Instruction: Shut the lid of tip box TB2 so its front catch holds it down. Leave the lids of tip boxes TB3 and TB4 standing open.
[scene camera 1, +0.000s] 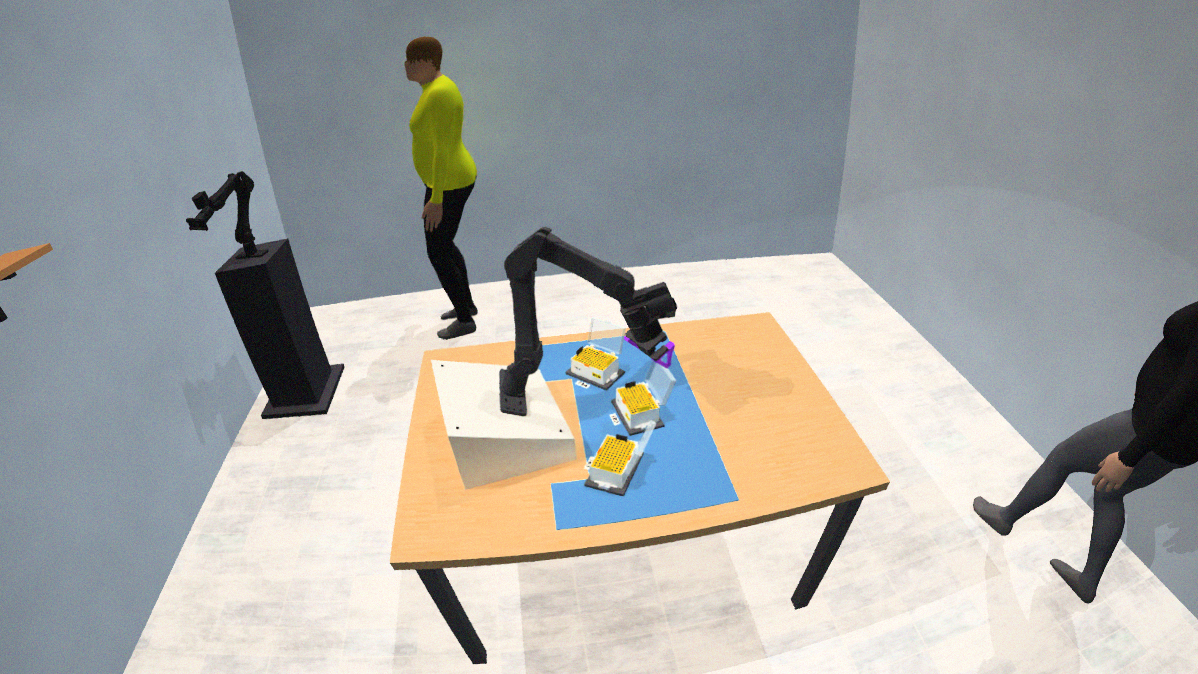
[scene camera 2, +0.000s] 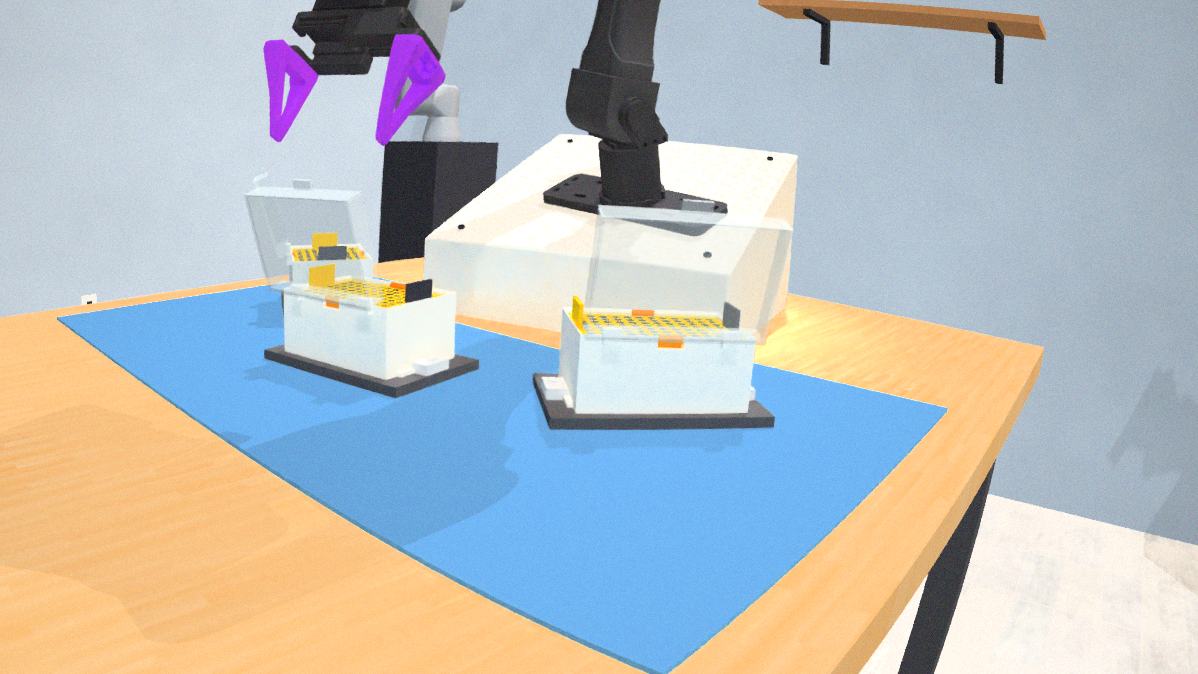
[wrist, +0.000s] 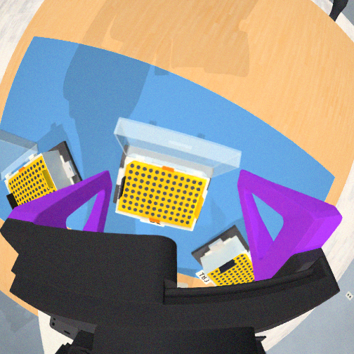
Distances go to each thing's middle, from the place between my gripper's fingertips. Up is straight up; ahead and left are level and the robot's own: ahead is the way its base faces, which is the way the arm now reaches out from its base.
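Taking the yellow rack (scene camera 1: 637, 399) as my reference, I find my hand 6 cm past it and 12 cm above it, and 1 cm to the left of it as well.
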